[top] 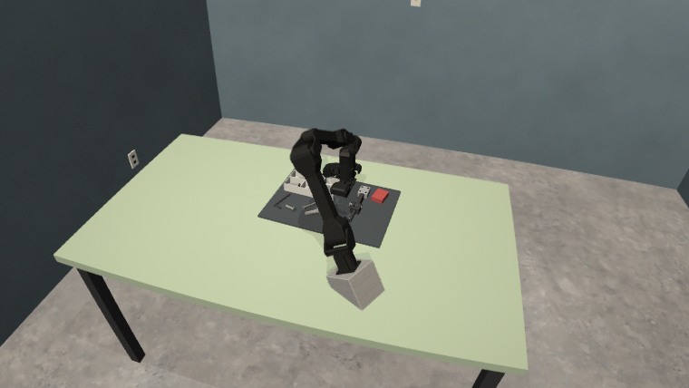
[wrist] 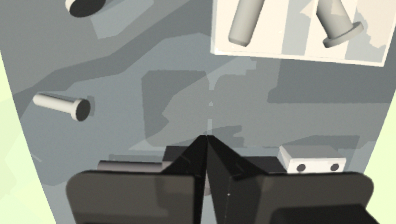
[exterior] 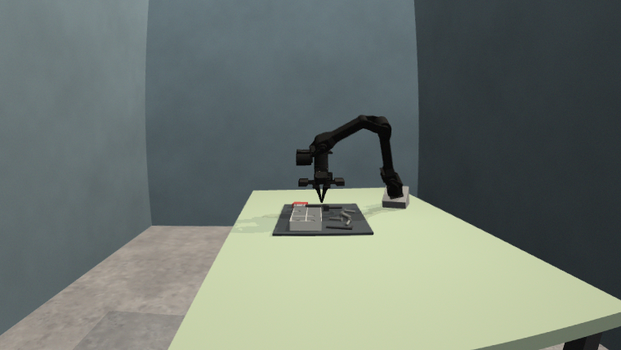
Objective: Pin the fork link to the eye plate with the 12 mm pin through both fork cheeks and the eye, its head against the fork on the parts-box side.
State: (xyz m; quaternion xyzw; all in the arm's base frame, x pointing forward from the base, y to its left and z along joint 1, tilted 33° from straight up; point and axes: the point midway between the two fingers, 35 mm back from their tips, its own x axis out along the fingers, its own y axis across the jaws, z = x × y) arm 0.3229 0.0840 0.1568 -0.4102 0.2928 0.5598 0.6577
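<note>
The eye plate lies 20 mm ahead of my hand, 40 mm to the right of it and 70 mm below it. From my hand the other things lie so: red block (100 mm ahead, 100 mm to the right, 70 mm below); then white parts box (50 mm ahead, 160 mm to the left, 70 mm below); then mat (50 mm to the left, 80 mm below).
</note>
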